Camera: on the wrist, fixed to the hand. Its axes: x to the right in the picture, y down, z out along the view.
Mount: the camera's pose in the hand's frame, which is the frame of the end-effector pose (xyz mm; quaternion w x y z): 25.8 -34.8 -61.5 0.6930 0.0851 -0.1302 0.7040
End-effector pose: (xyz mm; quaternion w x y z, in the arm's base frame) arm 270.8 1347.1 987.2 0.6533 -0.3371 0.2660 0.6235
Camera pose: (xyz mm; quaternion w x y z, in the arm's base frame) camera 312.0 1316.2 932.4 0.0771 0.0904 0.3897 0.9133
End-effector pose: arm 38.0 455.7 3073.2 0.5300 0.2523 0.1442 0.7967
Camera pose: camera 22.7 495.5 3011.2 0.1963 -0.4252 0.0789 -0.8801
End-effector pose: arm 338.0 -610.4 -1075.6 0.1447 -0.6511 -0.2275 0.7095
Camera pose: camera 392.9 -559.5 -1082.9 0.3734 0.5067 -0.3422 -0.6977
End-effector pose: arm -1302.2 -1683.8 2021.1 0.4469 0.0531 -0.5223 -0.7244
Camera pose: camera -1304.7 -1743.6 1975.6 0.7471 -0.3872 -0.5191 -0.1498
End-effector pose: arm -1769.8 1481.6 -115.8 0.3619 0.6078 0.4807 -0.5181
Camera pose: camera -1785.8 1554.3 -126.6 0.6264 0.7230 -0.1860 -0.2243
